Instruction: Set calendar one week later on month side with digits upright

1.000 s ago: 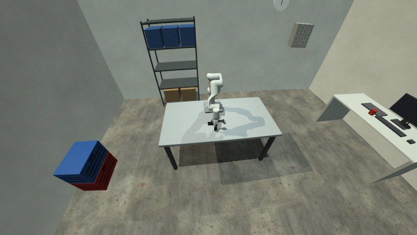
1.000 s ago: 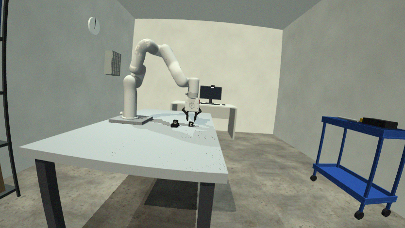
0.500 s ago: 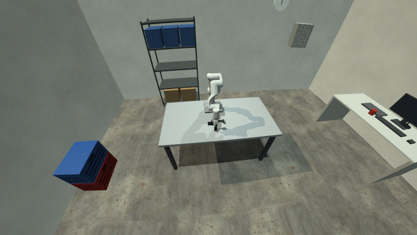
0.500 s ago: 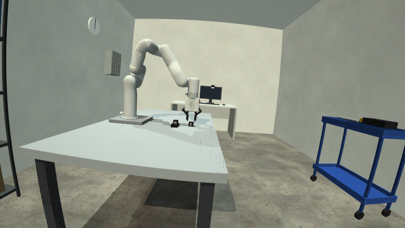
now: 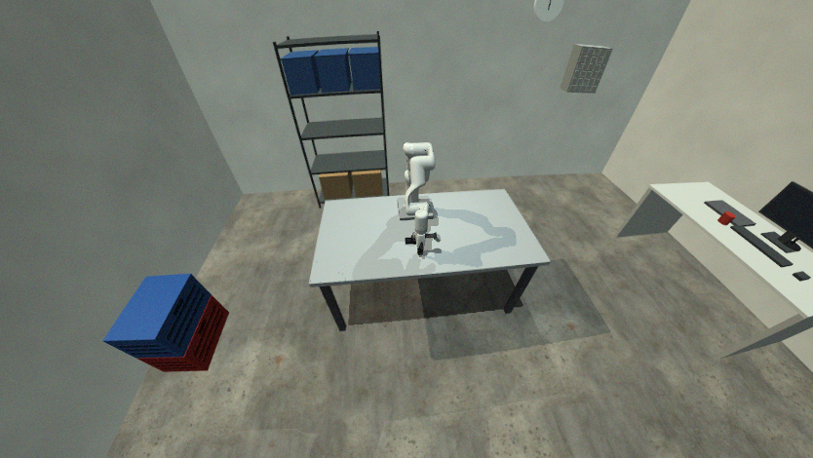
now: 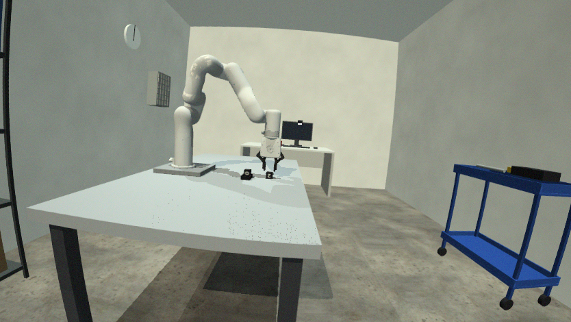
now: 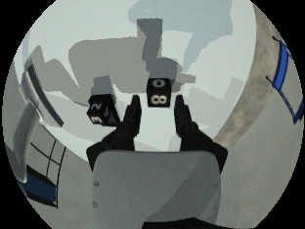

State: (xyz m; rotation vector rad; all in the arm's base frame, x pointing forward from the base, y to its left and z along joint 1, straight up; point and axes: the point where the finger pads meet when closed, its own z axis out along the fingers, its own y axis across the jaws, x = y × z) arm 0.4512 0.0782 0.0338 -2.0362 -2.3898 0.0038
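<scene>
The cube lies 4 cm below my hand.
</scene>
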